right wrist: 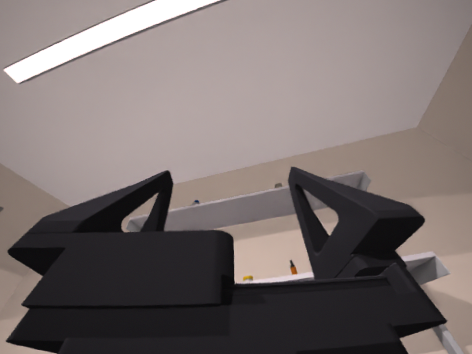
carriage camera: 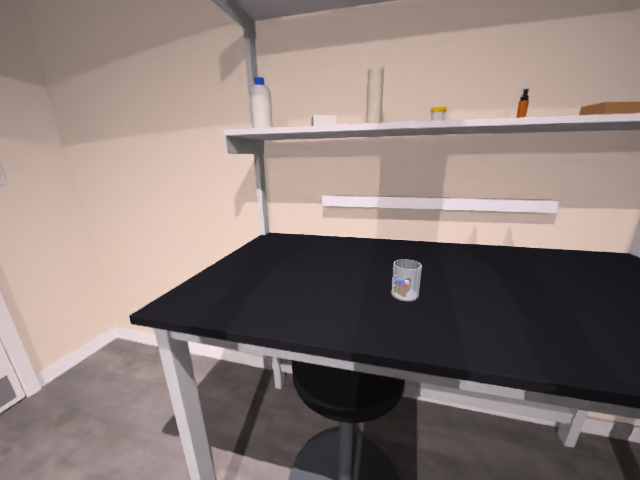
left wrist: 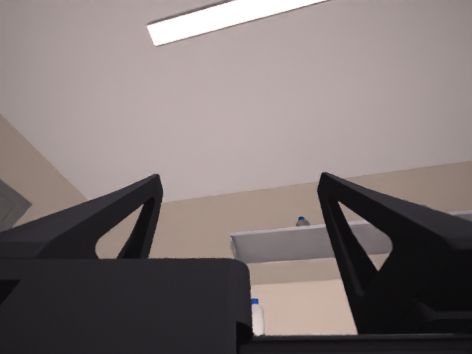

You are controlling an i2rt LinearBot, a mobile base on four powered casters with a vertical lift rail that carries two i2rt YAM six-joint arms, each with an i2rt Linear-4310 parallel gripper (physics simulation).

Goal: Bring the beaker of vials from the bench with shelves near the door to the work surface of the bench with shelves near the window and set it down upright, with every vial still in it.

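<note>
A clear glass beaker (carriage camera: pixel 406 279) stands upright on the black top of a bench with shelves (carriage camera: pixel 310 304), a little right of the middle in the carriage view. A few small vials (carriage camera: pixel 402 287) with blue, red and white caps lean inside it. My left gripper (left wrist: pixel 240 182) is open, with its fingers wide apart and nothing between them. My right gripper (right wrist: pixel 230 175) is open and empty too. Both point up toward the ceiling and shelves. Neither gripper shows in the carriage view, and the beaker does not show in the wrist views.
A black stool (carriage camera: pixel 347 387) stands under the bench's front edge. A shelf (carriage camera: pixel 351 131) above the bench holds a white bottle (carriage camera: pixel 261 105), a white box (carriage camera: pixel 324 120), a tall cylinder (carriage camera: pixel 375 95), a yellow-lidded jar (carriage camera: pixel 438 114), an orange bottle (carriage camera: pixel 522 106) and a brown box (carriage camera: pixel 612 108).
</note>
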